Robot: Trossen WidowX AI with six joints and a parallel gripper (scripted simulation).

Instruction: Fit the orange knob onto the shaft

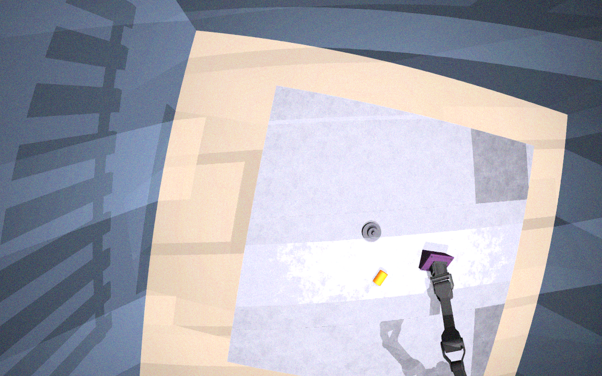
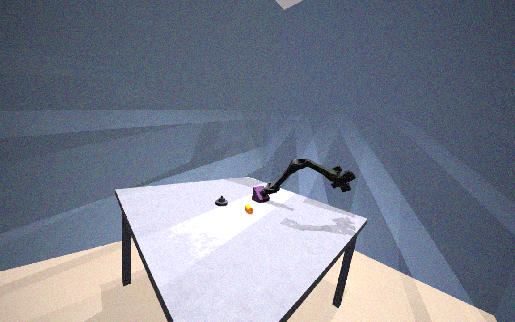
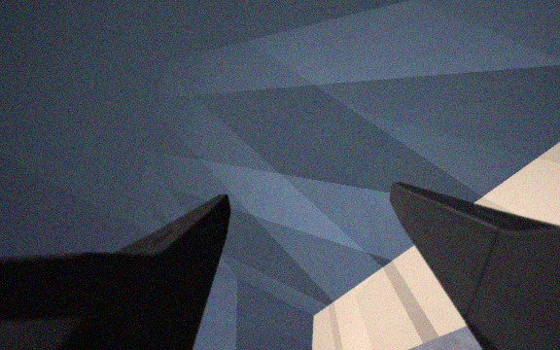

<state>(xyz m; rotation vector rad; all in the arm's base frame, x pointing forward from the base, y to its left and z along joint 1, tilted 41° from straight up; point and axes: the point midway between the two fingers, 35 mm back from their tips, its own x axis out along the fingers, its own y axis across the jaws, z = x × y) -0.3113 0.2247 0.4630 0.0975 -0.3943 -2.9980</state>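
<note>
My gripper tip is now 58 cm short of the orange knob, 39 cm to the left of it and 26 cm above it. From my gripper tip the other things lie so: short shaft (65 cm ahead, 59 cm to the right, 25 cm below).
</note>
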